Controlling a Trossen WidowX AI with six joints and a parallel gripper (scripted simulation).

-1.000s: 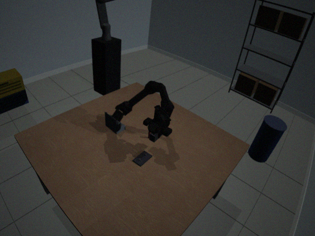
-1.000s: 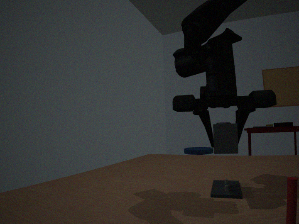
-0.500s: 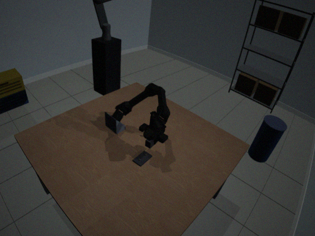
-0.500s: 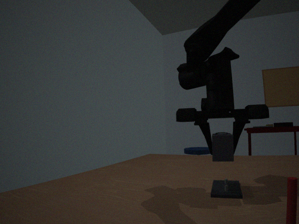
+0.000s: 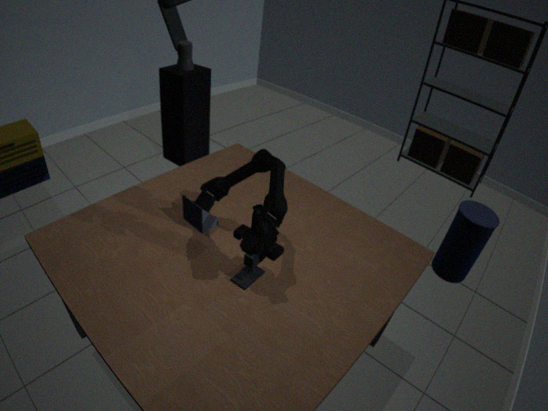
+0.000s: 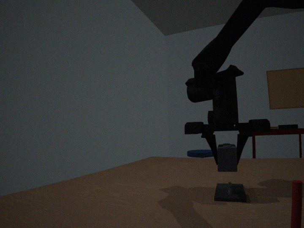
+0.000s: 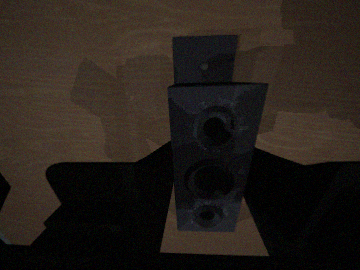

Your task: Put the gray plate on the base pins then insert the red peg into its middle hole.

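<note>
The dark base lies 7 cm below my gripper tip, 3 cm to the right of it and 1 cm behind it. Also, from my gripper tip: red peg 16 cm to the left, 10 cm behind, 4 cm below; then gray plate 3 cm above.
</note>
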